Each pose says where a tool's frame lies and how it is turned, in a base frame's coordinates. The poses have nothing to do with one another.
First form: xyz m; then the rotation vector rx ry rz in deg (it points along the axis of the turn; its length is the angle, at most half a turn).
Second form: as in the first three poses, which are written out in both.
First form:
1: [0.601, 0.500, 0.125, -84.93, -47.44, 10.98]
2: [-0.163, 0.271, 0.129, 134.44, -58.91, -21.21]
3: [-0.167, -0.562, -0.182, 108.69, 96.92, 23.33]
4: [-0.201, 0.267, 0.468, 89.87, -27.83, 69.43]
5: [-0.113, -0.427, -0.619, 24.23, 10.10, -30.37]
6: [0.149, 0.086, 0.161, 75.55, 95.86, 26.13]
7: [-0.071, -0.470, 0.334, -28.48, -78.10, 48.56]
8: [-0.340, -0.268, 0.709, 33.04, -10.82, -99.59]
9: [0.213, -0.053, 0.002, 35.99, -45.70, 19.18]
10: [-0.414, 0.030, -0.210, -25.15, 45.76, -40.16]
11: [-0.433, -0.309, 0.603, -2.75, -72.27, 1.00]
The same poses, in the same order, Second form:
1: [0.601, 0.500, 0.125, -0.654, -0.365, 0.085, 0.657]
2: [-0.163, 0.271, 0.129, 0.872, -0.382, -0.138, 0.273]
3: [-0.167, -0.562, -0.182, 0.707, 0.631, 0.152, 0.280]
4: [-0.201, 0.267, 0.468, 0.655, -0.203, 0.506, 0.523]
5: [-0.113, -0.427, -0.619, 0.207, 0.086, -0.260, 0.939]
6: [0.149, 0.086, 0.161, 0.536, 0.681, 0.186, 0.463]
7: [-0.071, -0.470, 0.334, -0.220, -0.604, 0.376, 0.667]
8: [-0.340, -0.268, 0.709, 0.249, -0.082, -0.751, 0.605]
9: [0.213, -0.053, 0.002, 0.299, -0.380, 0.160, 0.861]
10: [-0.414, 0.030, -0.210, -0.208, 0.378, -0.331, 0.839]
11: [-0.433, -0.309, 0.603, -0.022, -0.590, 0.008, 0.807]
